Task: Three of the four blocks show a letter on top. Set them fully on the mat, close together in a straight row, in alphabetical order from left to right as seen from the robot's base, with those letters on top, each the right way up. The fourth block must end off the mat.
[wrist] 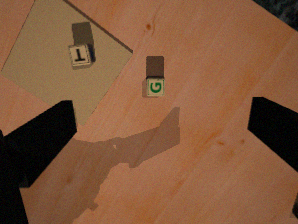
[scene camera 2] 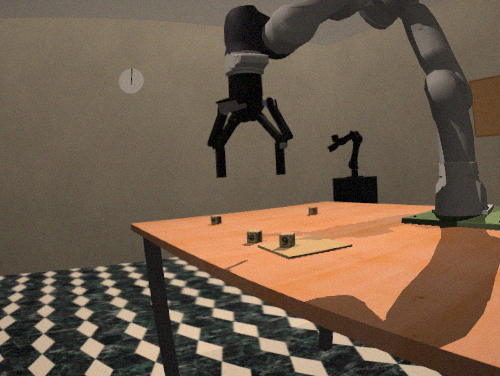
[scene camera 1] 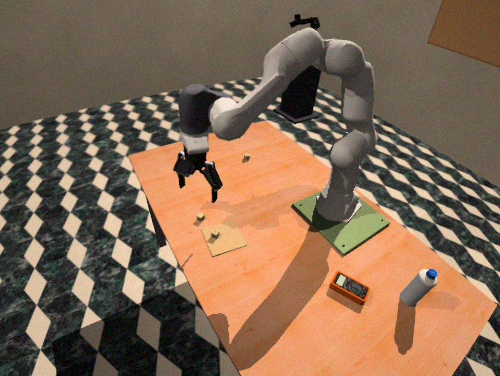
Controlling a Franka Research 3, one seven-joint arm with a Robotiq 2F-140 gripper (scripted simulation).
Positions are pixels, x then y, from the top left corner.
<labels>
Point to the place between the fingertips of the gripper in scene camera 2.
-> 249, 176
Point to a mat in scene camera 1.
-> At 230, 238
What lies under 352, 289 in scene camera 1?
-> A multimeter.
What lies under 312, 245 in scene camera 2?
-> A mat.
</labels>
